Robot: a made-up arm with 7 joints.
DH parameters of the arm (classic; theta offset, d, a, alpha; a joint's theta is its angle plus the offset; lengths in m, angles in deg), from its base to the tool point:
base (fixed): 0 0.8 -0.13 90
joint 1: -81 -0.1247 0.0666 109
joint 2: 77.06 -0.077 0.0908 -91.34
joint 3: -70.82 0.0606 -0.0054 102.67
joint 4: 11.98 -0.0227 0.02 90
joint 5: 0 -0.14 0.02 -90
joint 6: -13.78 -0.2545 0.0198 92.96
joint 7: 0 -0.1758 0.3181 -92.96
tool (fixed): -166.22 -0.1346 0 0
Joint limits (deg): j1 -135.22..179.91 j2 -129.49..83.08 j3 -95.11..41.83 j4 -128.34..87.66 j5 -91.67..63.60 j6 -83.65..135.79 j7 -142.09..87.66
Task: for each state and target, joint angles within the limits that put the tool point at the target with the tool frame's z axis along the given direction. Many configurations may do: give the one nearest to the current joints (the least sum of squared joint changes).
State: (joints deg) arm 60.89 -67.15 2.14 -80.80 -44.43 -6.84 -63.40
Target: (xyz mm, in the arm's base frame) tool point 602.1 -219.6 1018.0 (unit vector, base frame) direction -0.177 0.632 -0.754
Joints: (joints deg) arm 97.63 -84.29 4.80 -34.60 -24.79 7.96 -18.79
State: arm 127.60 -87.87 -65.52 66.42 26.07 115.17 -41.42
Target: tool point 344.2 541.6 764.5 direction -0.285 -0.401 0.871
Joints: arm 89.65 -84.69 -95.11 87.29 -19.40 135.79 -2.26
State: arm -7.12 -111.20 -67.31 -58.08 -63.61 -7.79 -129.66
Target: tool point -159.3 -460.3 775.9 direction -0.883 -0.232 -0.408
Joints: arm -22.60 -89.78 -83.87 -81.71 -66.19 4.66 -138.71
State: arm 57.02 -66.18 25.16 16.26 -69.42 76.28 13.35
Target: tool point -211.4 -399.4 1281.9 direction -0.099 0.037 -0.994
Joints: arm 89.54 -68.92 12.32 29.62 -59.14 71.30 9.47
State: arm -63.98 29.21 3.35 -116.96 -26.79 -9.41 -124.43
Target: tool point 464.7 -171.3 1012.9 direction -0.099 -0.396 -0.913
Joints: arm -100.75 38.40 4.10 -118.45 -55.86 -44.13 -83.41
